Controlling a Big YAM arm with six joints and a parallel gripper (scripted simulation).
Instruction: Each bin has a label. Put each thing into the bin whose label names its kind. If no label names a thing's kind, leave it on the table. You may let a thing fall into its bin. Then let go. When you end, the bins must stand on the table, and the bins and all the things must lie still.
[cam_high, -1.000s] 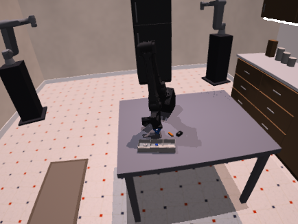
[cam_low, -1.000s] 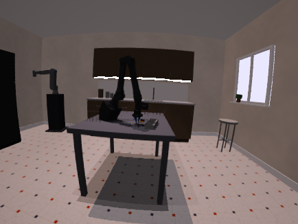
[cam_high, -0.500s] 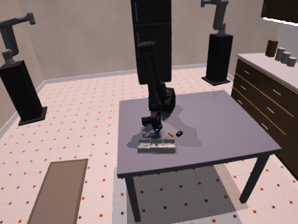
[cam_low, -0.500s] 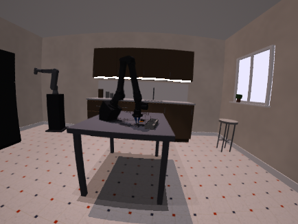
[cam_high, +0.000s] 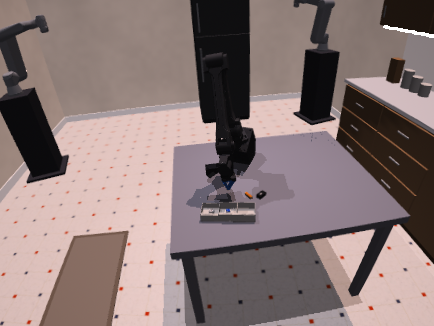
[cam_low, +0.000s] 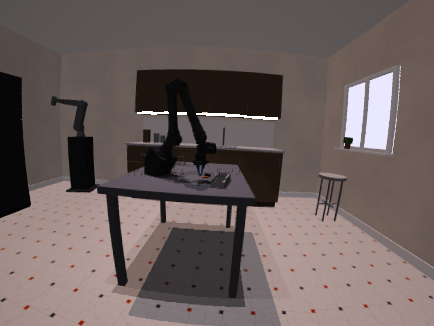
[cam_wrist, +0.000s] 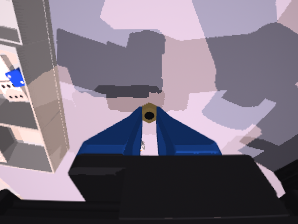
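Now: the white domino 150 mm ahead of my hand, 50 mm to the right of it and 40 mm below it. From my hand the other things lie so: small brass nut: 10 mm below; orange cylinder: 50 mm ahead, 90 mm to the left, 40 mm below; blue die: 120 mm ahead, 50 mm to the right, 30 mm below.
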